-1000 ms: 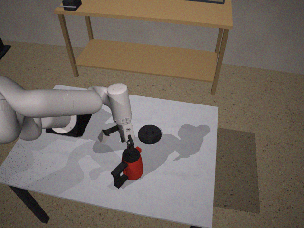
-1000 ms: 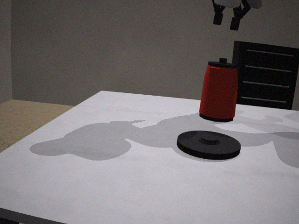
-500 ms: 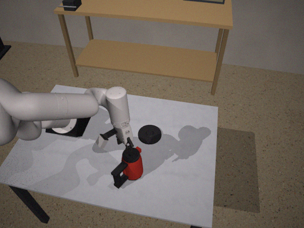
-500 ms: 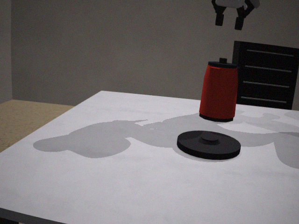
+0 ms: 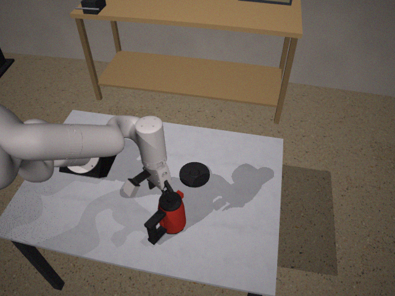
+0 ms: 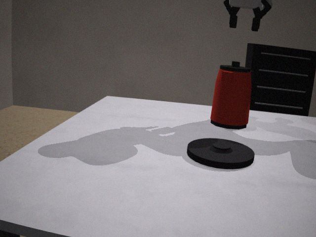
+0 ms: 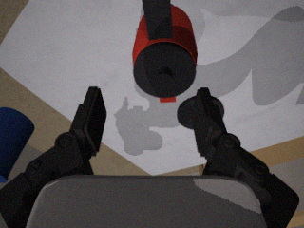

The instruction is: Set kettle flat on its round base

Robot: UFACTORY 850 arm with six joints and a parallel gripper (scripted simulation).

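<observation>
Right now my hand is 210 mm above the red kettle, 20 mm to the right of it and 10 mm short of it. From my hand the other things lie so: round black base 320 mm to the left, 290 mm below, 100 mm ahead.
</observation>
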